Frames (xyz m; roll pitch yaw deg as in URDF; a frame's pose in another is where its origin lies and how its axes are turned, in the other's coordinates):
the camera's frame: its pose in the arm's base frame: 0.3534 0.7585 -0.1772 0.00 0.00 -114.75
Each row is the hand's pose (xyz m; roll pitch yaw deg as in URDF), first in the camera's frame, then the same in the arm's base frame.
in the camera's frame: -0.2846 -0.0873 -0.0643 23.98 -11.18 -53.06
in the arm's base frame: 0.3933 1.0535 -0.2415 23.98 -11.18 -167.81
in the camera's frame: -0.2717 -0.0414 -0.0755 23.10 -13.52 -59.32
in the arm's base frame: 0.4296 1.0226 -0.2527 23.10 -13.52 -174.07
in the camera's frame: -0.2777 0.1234 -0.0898 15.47 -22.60 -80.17
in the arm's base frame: 0.5817 0.9590 -0.2670 15.47 -22.60 165.08
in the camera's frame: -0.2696 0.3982 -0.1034 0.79 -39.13 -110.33
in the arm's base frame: 0.8279 0.8366 -0.2806 0.79 -39.13 134.92
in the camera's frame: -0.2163 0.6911 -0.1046 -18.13 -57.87 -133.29
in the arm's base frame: 1.0716 0.6656 -0.2818 -18.13 -57.87 111.96
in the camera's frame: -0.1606 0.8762 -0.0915 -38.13 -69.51 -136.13
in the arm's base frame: 1.2164 0.5375 -0.2687 -38.13 -69.51 109.12
